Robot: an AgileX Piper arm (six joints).
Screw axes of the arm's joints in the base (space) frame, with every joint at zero. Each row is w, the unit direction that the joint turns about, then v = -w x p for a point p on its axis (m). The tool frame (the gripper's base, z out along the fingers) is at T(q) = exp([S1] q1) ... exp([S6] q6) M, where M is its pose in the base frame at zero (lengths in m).
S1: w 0 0 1 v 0 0 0
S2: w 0 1 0 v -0.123 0 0
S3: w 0 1 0 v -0.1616 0 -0.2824
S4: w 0.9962 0 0.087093 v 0 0.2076 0
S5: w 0 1 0 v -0.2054 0 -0.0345
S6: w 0.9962 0 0.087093 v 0 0.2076 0
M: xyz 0.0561 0 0.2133 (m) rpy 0 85.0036 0 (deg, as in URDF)
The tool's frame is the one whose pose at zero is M.
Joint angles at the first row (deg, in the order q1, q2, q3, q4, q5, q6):
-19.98, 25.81, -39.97, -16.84, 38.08, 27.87
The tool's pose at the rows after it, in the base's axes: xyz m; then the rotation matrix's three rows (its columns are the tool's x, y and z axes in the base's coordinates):
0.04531 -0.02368 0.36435; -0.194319 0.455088 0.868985; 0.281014 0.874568 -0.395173; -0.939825 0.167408 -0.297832
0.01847 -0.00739 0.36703; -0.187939 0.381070 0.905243; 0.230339 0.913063 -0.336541; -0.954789 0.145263 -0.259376
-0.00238 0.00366 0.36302; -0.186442 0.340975 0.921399; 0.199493 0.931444 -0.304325; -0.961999 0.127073 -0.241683
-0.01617 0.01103 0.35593; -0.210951 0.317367 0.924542; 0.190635 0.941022 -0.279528; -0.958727 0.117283 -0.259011
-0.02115 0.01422 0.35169; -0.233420 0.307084 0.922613; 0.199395 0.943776 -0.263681; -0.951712 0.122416 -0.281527
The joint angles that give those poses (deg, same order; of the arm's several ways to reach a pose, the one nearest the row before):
-19.98, 20.82, -42.42, -6.14, 44.14, 15.85
-19.98, 14.69, -43.75, -0.53, 49.08, 9.10
-19.98, 9.79, -44.12, 2.06, 53.33, 5.88
-19.98, 6.52, -44.17, 3.61, 57.73, 4.23
-19.98, 5.37, -44.16, 4.46, 60.26, 3.98

